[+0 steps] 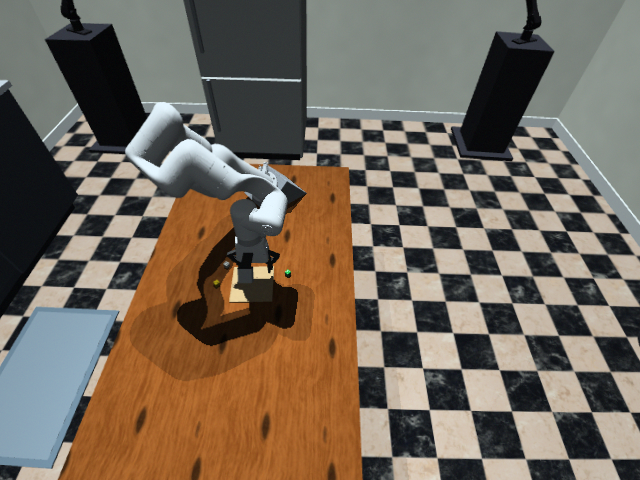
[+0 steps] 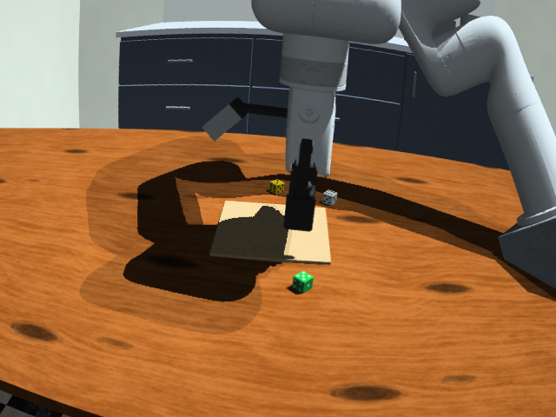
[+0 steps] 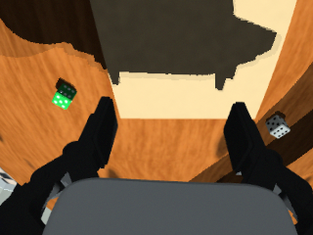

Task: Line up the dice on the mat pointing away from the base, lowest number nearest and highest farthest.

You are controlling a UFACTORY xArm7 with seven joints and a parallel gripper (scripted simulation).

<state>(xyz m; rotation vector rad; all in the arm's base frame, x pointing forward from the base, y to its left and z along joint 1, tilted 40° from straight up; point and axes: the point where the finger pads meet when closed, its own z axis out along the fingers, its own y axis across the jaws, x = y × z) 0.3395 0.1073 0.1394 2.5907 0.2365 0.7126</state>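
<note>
Now: the tan mat 50 mm below my hand, 30 mm ahead of it and 10 mm to the right of it. Also, from my hand: yellow die 130 mm to the right, 50 mm ahead, 40 mm below; white die 120 mm to the right, 40 mm below, 30 mm behind; green die 100 mm to the left, 40 mm below, 20 mm behind.
</note>
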